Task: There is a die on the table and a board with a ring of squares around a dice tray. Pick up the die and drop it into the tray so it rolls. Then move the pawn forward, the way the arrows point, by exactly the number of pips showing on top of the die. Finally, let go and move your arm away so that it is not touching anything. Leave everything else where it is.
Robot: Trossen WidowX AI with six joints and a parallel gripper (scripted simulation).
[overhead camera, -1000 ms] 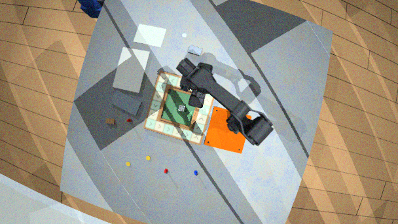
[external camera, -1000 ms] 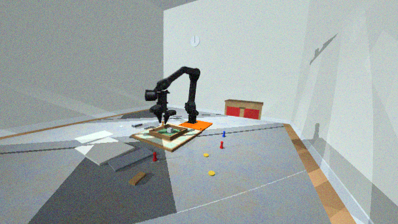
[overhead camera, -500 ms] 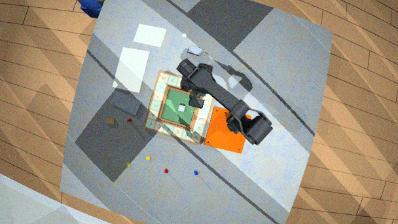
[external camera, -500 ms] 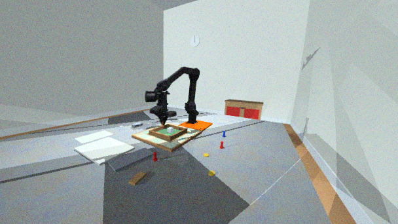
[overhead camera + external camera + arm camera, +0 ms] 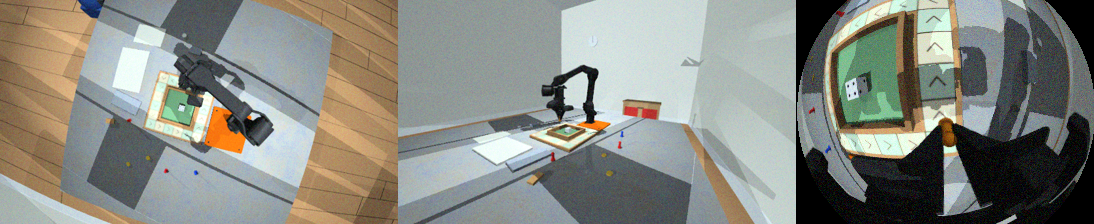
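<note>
My gripper tip is now 12 cm to the right of the white die, 5 cm short of it and 3 cm above it. Also, from my gripper tip: green dice tray 12 cm to the left, 6 cm ahead, 5 cm below; then orange pawn 1 cm above; then grey tile 17 cm to the right, 7 cm ahead, 5 cm below.
</note>
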